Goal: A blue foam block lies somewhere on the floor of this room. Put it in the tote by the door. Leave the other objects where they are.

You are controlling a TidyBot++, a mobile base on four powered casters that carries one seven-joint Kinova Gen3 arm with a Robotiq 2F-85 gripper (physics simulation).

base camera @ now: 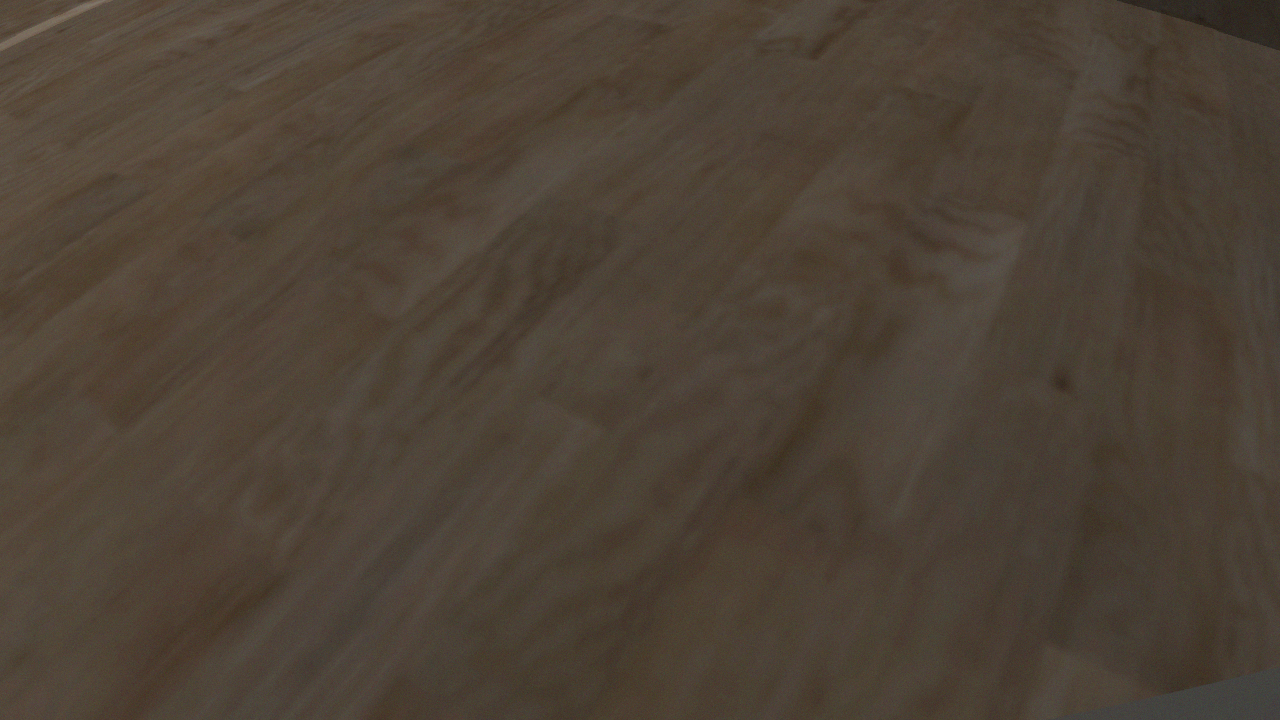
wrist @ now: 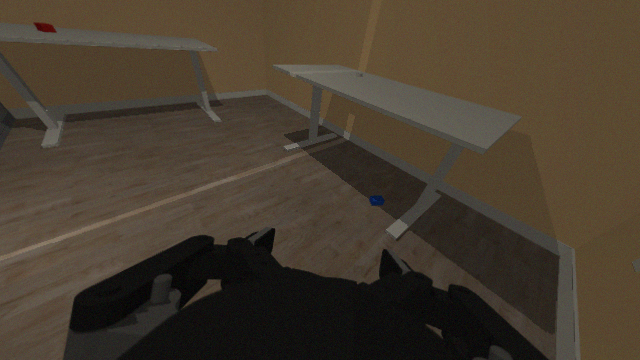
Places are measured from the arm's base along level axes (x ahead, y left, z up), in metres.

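Pixels of known places: gripper, between the fingertips: (wrist: 326, 250).
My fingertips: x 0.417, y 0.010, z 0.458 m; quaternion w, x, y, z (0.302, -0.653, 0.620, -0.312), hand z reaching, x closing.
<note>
Behind a point stands the place of what it marks.
The blue foam block (wrist: 377, 200) @[x 1.424, y -0.316, z -0.352 m] lies on the floor in the wrist view, right of the middle, at the edge of the shadow under the right table and just left of that table's near foot. My gripper (wrist: 326, 250) @[x 0.417, y 0.010, z 0.458 m] is open, with its two fingertips apart and no object between them. It is in the lower part of the wrist view, and the block lies on the floor beyond it, a little to the right. The block does not show in the base camera view. The tote does not show in either view.
A white table (wrist: 410, 100) @[x 1.584, y -0.312, z 0.323 m] stands along the right wall, its near foot (wrist: 398, 229) @[x 1.208, y -0.451, z -0.372 m] close to the block. Another white table (wrist: 125, 41) @[x 1.897, y 1.910, z 0.323 m] stands at the back left with a red object (wrist: 45, 27) @[x 1.724, y 2.355, z 0.351 m] on it. Wooden floor (base camera: 626, 358) @[x 0.425, y -0.008, z -0.397 m] fills most of the base camera view.
</note>
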